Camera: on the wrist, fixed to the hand. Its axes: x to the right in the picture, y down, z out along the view.
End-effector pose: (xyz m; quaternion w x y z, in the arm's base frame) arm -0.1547 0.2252 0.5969 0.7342 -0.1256 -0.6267 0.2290
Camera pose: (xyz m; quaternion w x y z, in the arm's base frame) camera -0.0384 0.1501 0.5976 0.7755 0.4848 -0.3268 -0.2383
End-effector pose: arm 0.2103 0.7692 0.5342 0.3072 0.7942 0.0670 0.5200
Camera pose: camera 0.1261 0.8724 0.4963 0.3720 0.4610 0.7678 0.2440
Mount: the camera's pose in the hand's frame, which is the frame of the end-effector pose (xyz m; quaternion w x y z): -0.0237 -0.0860 -0.1059 0.6587 0.2291 0.1650 -0.6974
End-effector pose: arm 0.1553 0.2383 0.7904 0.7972 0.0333 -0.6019 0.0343
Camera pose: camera 0.2584 0.1623 0.7376 0.6407 0.6187 -0.2338 -0.3900
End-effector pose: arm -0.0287 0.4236 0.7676 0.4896 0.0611 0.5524 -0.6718
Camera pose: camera -0.1275 0.5148 0.8006 0.2512 0.1220 -0.3334 0.9005
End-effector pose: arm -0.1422 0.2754 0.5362 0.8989 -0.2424 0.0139 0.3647
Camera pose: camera -0.0865 0.1598 0.4842 0.8997 -0.0236 0.0720 -0.4299
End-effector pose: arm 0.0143 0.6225 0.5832 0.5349 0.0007 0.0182 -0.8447
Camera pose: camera -0.0552 0.6840 0.4804 0.2399 -0.2497 0.0928 0.9335
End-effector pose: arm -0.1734 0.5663 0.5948 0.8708 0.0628 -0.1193 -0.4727
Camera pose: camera -0.2271 0.5389 0.4701 0.2492 0.4021 0.0006 -0.8810
